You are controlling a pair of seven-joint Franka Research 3 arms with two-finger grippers.
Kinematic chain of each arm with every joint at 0, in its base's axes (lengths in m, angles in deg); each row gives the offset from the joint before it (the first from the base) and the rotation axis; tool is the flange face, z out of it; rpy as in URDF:
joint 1: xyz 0 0 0.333 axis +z
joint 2: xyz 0 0 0 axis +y
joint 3: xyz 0 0 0.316 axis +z
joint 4: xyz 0.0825 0 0 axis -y
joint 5: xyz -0.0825 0 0.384 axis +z
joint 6: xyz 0 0 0 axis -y
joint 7: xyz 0.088 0 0 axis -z
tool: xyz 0 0 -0.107 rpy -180 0 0
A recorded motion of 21 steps. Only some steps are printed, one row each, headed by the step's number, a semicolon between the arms.
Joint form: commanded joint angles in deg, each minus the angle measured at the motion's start. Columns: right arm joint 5, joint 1, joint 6, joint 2, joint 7, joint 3, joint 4; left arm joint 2, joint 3, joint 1, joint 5, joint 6, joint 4, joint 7.
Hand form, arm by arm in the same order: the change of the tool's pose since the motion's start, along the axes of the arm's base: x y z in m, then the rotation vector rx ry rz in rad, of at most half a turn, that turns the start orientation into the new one. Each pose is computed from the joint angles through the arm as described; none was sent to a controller.
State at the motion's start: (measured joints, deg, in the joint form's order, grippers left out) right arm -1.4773 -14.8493 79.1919 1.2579 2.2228 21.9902 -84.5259; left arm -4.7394 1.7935 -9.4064 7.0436 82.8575 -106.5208 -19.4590
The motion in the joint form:
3: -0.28 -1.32 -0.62 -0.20 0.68 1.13 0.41; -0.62 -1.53 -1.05 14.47 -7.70 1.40 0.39
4: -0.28 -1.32 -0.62 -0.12 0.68 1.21 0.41; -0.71 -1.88 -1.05 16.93 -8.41 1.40 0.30
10: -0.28 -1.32 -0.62 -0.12 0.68 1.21 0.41; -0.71 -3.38 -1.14 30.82 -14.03 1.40 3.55
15: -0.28 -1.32 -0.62 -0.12 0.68 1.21 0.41; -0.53 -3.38 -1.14 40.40 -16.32 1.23 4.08
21: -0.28 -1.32 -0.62 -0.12 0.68 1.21 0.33; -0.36 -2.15 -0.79 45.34 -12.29 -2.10 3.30
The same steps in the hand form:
3: -0.0020 -0.0024 0.0043 -0.0071 -0.0008 -0.0158; -0.0126 0.0115 0.0181 0.2655 0.0567 -0.0654
4: -0.0017 -0.0018 0.0036 -0.0067 0.0005 -0.0144; -0.0135 0.0139 0.0206 0.3110 0.0584 -0.0716
10: -0.0017 -0.0018 0.0036 -0.0067 0.0005 -0.0144; -0.0189 0.0309 0.0346 0.5524 0.1234 -0.1357
15: -0.0017 -0.0018 0.0036 -0.0067 0.0005 -0.0144; -0.0176 0.0484 0.0464 0.7218 0.1393 -0.1348
21: -0.0017 -0.0018 0.0029 -0.0069 0.0019 -0.0144; -0.0101 0.0657 0.0291 0.8024 0.1233 -0.1608

